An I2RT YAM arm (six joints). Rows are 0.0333 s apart.
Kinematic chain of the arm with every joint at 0, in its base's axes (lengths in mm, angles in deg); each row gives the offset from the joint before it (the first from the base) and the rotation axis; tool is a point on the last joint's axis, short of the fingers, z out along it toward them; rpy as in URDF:
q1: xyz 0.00 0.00 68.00 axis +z
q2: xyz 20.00 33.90 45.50 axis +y
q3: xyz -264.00 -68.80 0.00 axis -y
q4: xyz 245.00 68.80 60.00 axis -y
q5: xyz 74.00 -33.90 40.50 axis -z
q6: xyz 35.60 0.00 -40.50 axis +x
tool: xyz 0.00 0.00 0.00 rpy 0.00 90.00 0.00
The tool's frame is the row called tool.
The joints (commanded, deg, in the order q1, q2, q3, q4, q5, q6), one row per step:
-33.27, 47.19, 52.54, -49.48, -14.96, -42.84
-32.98, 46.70, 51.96, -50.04, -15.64, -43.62
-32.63, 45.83, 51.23, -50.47, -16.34, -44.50
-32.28, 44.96, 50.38, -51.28, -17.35, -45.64
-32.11, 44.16, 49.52, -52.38, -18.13, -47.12
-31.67, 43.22, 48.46, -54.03, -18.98, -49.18
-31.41, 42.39, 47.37, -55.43, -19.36, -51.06
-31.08, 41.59, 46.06, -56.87, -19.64, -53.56
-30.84, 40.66, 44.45, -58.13, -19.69, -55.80
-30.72, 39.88, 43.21, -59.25, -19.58, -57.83
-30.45, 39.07, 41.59, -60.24, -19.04, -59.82
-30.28, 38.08, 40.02, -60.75, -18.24, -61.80
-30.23, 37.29, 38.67, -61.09, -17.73, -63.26
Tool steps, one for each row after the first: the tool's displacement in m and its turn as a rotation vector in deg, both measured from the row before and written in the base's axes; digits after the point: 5 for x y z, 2 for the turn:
-0.00145, 0.00237, -0.00272, 0.19, 0.41, 1.30
-0.00232, 0.00310, -0.00249, -0.06, 0.10, 1.44
-0.00268, 0.00349, -0.00365, 0.21, 0.41, 1.84
-0.00309, 0.00300, -0.00427, 0.03, 0.82, 1.73
-0.00383, 0.00424, -0.00574, 0.01, 1.30, 2.46
-0.00358, 0.00317, -0.00585, -0.19, 1.34, 1.86
-0.00356, 0.00323, -0.00711, -0.49, 1.60, 2.35
-0.00390, 0.00298, -0.00824, -0.43, 1.64, 1.96
-0.00348, 0.00229, -0.00639, -0.56, 1.38, 1.63
-0.00347, 0.00232, -0.00824, -0.69, 1.74, 1.55
-0.00338, 0.00182, -0.00723, -1.21, 1.24, 1.34
-0.00268, 0.00133, -0.00621, -0.77, 0.97, 0.98

